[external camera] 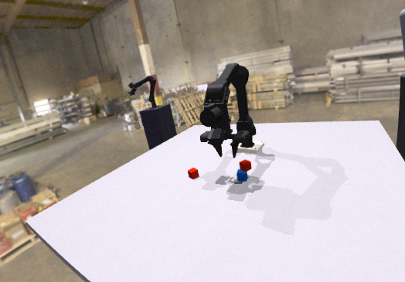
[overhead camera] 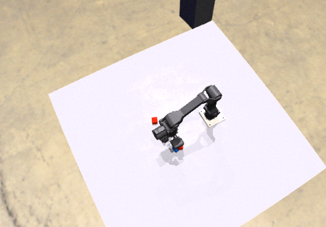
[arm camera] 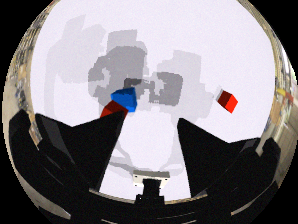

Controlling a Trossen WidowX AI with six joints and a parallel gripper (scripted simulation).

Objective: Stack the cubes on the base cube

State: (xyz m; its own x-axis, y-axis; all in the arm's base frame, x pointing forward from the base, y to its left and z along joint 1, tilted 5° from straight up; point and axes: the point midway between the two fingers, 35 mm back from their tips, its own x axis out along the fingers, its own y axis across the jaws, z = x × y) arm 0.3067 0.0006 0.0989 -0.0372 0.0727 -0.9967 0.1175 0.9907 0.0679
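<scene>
Right now the red cube is 170 mm to the right of my gripper tip and 80 mm below it. From my gripper tip the other things lie so: blue base cube (80 mm below, 50 mm to the left, 10 mm behind).
</scene>
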